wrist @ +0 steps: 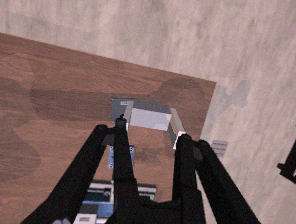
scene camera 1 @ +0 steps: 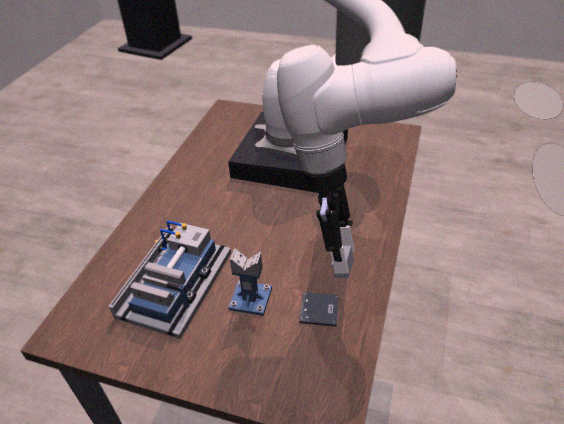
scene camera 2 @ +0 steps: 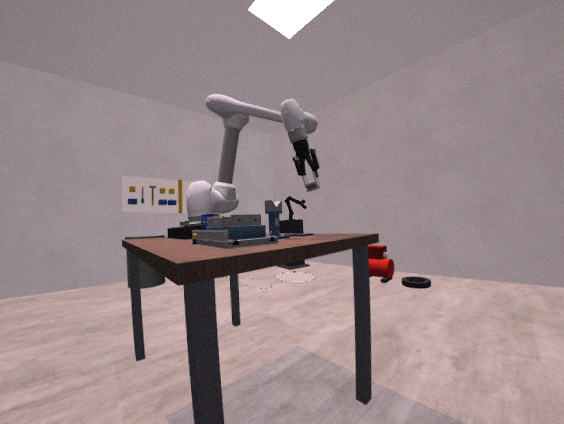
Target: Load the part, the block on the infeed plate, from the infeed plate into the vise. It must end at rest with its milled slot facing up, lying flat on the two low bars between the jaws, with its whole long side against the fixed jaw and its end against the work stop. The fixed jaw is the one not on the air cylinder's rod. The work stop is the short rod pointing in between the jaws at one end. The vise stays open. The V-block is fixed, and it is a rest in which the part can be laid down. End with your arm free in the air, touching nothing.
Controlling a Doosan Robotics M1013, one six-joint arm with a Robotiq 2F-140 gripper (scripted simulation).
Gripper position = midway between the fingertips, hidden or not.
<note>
I see my gripper (scene camera 1: pixel 345 261), a part (wrist: pixel 146 114) and an air cylinder (scene camera 1: pixel 195 248).
My gripper shows as well in the wrist view (wrist: pixel 150 112) and in scene camera 2 (scene camera 2: pixel 312 186).
</note>
